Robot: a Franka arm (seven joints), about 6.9 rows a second.
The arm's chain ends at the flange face. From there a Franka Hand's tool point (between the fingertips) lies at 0.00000 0.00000 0.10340 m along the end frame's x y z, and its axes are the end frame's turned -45 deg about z.
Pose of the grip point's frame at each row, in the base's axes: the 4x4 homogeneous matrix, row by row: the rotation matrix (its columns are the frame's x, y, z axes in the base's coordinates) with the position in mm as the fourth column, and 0 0 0 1 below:
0.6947 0.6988 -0.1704 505.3; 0.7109 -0.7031 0.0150 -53.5; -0.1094 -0.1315 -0.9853 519.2; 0 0 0 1
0.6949 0.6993 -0.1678 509.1; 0.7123 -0.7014 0.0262 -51.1; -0.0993 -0.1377 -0.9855 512.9; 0 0 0 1
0.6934 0.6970 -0.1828 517.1; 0.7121 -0.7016 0.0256 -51.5; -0.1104 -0.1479 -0.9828 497.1; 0 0 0 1
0.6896 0.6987 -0.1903 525.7; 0.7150 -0.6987 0.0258 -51.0; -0.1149 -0.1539 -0.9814 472.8; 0 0 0 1
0.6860 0.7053 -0.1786 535.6; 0.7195 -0.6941 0.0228 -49.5; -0.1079 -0.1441 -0.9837 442.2; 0 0 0 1
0.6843 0.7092 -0.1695 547.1; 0.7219 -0.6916 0.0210 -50.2; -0.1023 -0.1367 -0.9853 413.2; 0 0 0 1
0.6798 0.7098 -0.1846 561.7; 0.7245 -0.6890 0.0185 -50.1; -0.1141 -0.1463 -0.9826 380.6; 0 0 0 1
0.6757 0.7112 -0.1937 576.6; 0.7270 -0.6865 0.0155 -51.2; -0.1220 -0.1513 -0.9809 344.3; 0 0 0 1
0.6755 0.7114 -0.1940 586.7; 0.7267 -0.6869 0.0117 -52.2; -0.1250 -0.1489 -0.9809 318.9; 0 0 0 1
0.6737 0.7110 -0.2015 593.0; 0.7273 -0.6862 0.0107 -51.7; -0.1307 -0.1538 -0.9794 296.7; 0 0 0 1
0.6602 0.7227 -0.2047 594.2; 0.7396 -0.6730 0.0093 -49.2; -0.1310 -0.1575 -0.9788 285.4; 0 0 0 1
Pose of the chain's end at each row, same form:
0.9854 0.0029 -0.1704 522.9; 0.0055 -0.9998 0.0150 -55.1; -0.1703 -0.0156 -0.9853 621.1; 0 0 0 1
0.9858 0.0031 -0.1678 526.5; 0.0077 -0.9996 0.0262 -53.8; -0.1676 -0.0272 -0.9855 614.8; 0 0 0 1
0.9832 0.0025 -0.1828 536.0; 0.0074 -0.9996 0.0256 -54.1; -0.1826 -0.0265 -0.9828 598.7; 0 0 0 1
0.9817 0.0064 -0.1903 545.4; 0.0115 -0.9996 0.0258 -53.7; -0.1901 -0.0276 -0.9814 574.3; 0 0 0 1
0.9838 0.0136 -0.1786 554.1; 0.0180 -0.9996 0.0228 -51.9; -0.1782 -0.0256 -0.9837 543.9; 0 0 0 1
0.9854 0.0176 -0.1695 564.6; 0.0214 -0.9995 0.0210 -52.4; -0.1690 -0.0243 -0.9853 515.1; 0 0 0 1
0.9826 0.0212 -0.1846 580.8; 0.0251 -0.9995 0.0185 -52.0; -0.1841 -0.0228 -0.9826 482.2; 0 0 0 1
0.9807 0.0251 -0.1937 596.6; 0.0286 -0.9995 0.0155 -52.8; -0.1933 -0.0207 -0.9809 445.7; 0 0 0 1
0.9807 0.0254 -0.1940 606.8; 0.0281 -0.9996 0.0117 -53.4; -0.1937 -0.0169 -0.9809 420.3; 0 0 0 1
0.9791 0.0264 -0.2015 613.8; 0.0291 -0.9995 0.0107 -52.8; -0.2012 -0.0163 -0.9794 398.0; 0 0 0 1
0.9779 0.0442 -0.2047 615.4; 0.0471 -0.9989 0.0093 -50.2; -0.2040 -0.0187 -0.9788 386.6; 0 0 0 1

